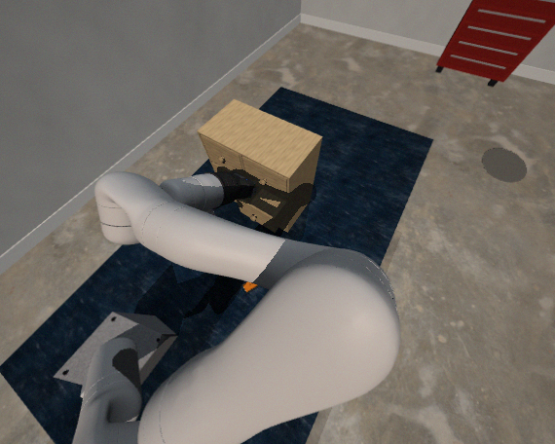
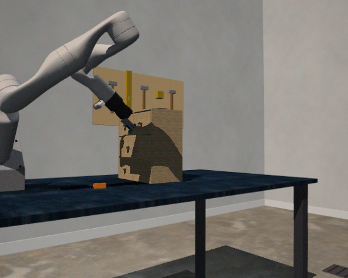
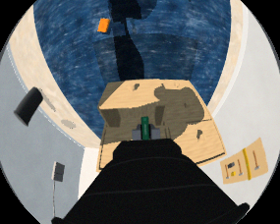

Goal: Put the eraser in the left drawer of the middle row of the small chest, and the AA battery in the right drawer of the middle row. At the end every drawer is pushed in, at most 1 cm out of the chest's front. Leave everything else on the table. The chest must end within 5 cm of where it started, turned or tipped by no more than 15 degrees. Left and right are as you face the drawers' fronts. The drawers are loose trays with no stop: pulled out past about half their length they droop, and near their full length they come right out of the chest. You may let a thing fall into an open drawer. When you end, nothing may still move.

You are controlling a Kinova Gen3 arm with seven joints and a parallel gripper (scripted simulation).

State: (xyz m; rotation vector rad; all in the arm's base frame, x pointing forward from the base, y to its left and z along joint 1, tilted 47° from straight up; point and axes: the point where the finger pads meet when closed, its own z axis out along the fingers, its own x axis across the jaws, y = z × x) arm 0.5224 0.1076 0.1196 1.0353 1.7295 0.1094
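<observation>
Right now my hand is 1 cm short of the green AA battery and 1 cm above it. Also, from my hand: white eraser (13 cm below, 13 cm ahead, 11 cm to the left); orange block (24 cm below, 20 cm behind, 12 cm to the right).
</observation>
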